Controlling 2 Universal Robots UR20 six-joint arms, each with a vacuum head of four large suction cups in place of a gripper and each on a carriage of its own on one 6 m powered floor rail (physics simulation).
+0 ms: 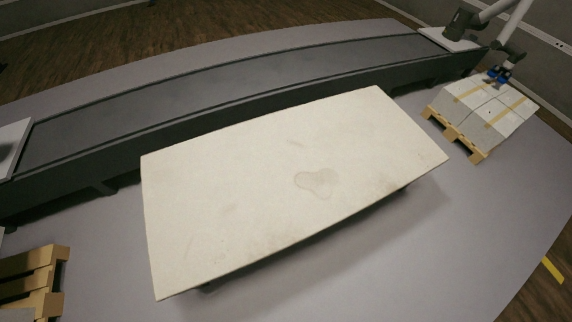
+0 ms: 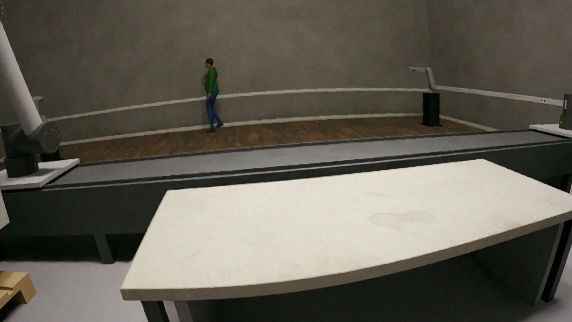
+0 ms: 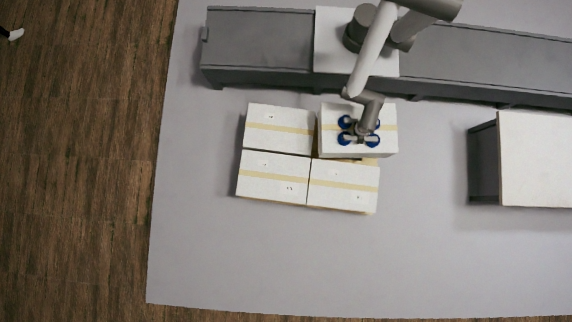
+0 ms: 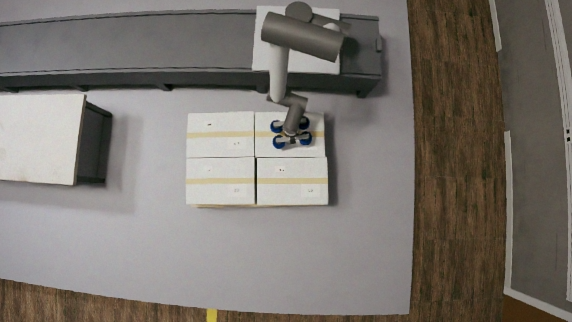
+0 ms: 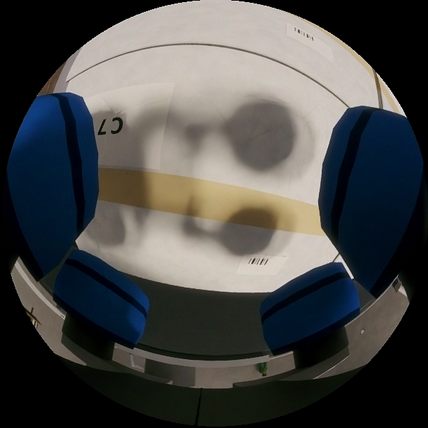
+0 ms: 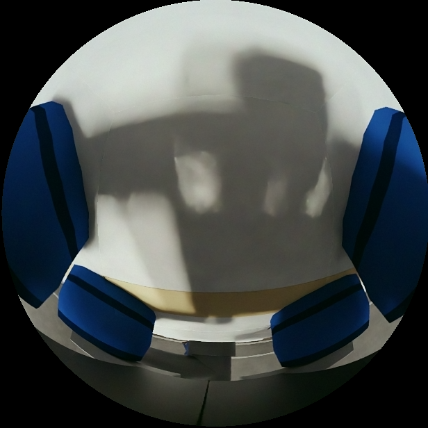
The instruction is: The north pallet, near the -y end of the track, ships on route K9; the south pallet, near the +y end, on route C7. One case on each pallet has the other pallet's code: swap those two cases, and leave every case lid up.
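My right gripper point(image 3: 358, 131) point(image 6: 212, 215) is shut on a white case point(image 3: 332, 146) point(image 6: 135, 225) and holds it over the back right place of the north pallet point(image 3: 369, 162), raised and set slightly off to the right. Its lid is up; its code is not readable. Three cases point(image 3: 255, 137) point(image 3: 250, 185) point(image 3: 345, 200) stand lid up on that pallet. My left gripper point(image 4: 292, 134) point(image 1: 500, 74) point(image 5: 210, 200) is open, a little above the back right case point(image 4: 265, 150) point(image 5: 200, 90) on the south pallet point(image 1: 452, 132); that case reads C7. Three more cases point(image 4: 220, 150) point(image 4: 220, 197) point(image 4: 292, 198) stand there.
A pale table point(image 1: 240, 150) point(image 2: 300, 225) point(image 3: 535, 160) point(image 4: 40, 140) stands between the pallets. The rail point(image 1: 240, 85) point(image 2: 310, 155) runs behind. A person point(image 2: 211, 90) in green is beyond the rail, near the wall, and a small grey robot arm point(image 2: 430, 80) stands on a black pedestal.
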